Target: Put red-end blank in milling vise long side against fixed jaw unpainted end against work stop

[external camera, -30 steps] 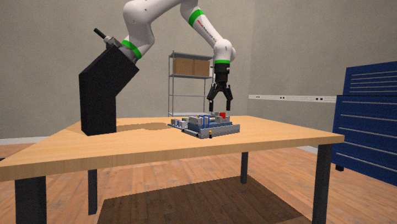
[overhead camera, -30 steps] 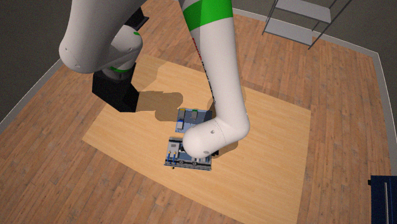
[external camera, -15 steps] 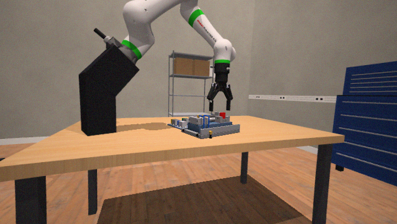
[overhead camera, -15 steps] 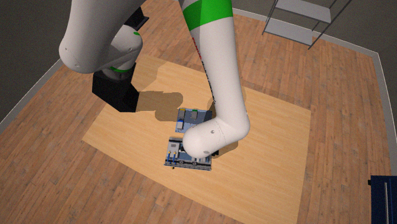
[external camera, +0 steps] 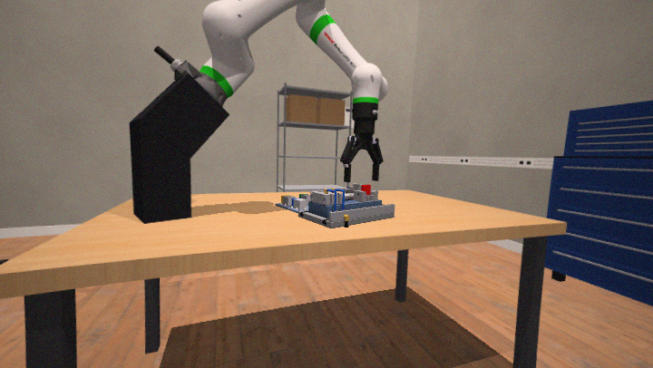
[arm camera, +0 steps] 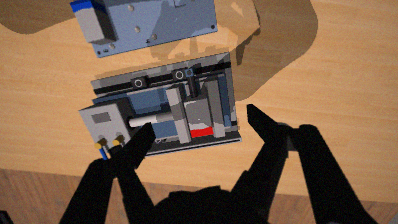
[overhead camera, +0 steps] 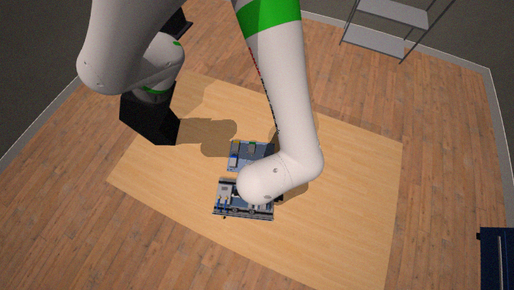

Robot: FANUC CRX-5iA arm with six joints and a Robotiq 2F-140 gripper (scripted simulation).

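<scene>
Right now the red-ended blank is 4 cm below my hand. From my hand the other things lie so: work stop rod (5 cm below, 4 cm to the left, 2 cm behind); blue-ended blank (20 cm behind, 13 cm to the left, 11 cm below); fixed jaw (6 cm below, 3 cm ahead, 1 cm to the left).
</scene>
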